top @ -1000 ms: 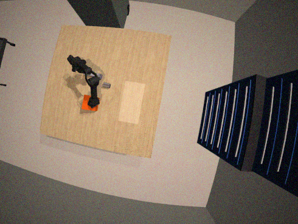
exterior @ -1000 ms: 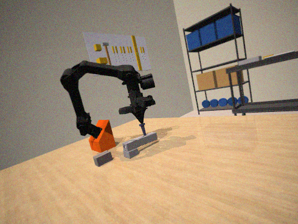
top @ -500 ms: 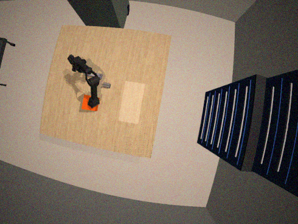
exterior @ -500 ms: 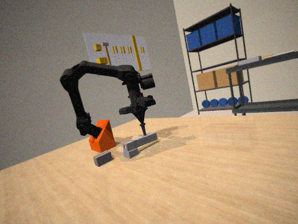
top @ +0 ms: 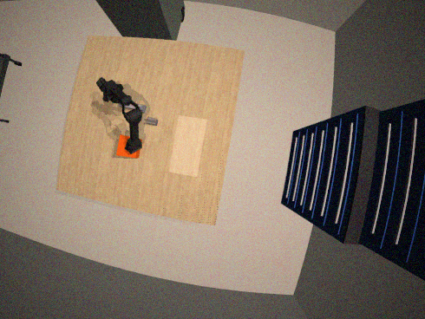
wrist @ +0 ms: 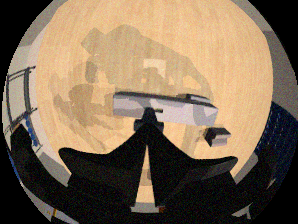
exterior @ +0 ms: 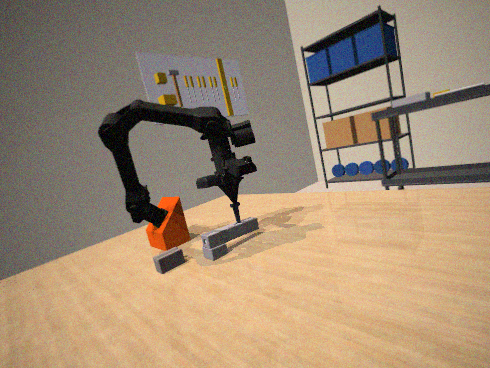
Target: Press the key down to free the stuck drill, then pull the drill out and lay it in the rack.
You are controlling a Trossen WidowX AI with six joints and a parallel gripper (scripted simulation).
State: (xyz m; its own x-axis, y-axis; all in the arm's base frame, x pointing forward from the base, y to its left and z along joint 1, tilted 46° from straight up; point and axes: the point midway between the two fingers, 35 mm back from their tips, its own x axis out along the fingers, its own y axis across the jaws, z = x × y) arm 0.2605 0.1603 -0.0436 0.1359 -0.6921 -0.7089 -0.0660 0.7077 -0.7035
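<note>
Right now my gripper tip is 3 cm above the blue T-shaped piece. From my gripper tip the other things lie so: grey holder block (8 cm below, 4 cm to the right); drill (7 cm below, 6 cm to the right).
</note>
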